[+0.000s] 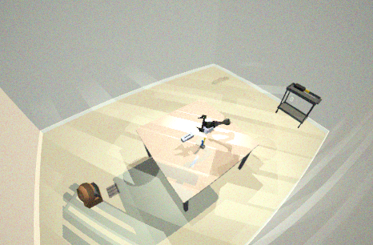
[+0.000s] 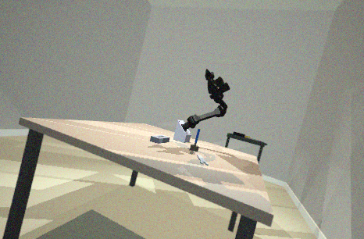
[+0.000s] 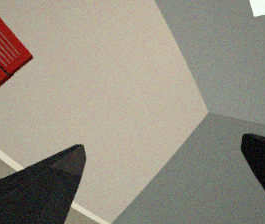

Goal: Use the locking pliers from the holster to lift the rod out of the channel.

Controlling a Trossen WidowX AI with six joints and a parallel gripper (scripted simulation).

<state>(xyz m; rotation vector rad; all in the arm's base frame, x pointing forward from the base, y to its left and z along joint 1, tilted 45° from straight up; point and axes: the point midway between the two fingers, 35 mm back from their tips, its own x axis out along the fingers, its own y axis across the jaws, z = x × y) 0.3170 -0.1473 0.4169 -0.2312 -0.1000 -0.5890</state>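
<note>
The grey link bar is 120 mm behind my gripper tip, 10 mm to the left of it and 430 mm below it. From my gripper tip the other things lie so: holster: 120 mm behind, 10 mm to the left, 520 mm below; channel block: 50 mm behind, 240 mm to the right, 510 mm below; yellow handle: 150 mm behind, 430 mm below.
</note>
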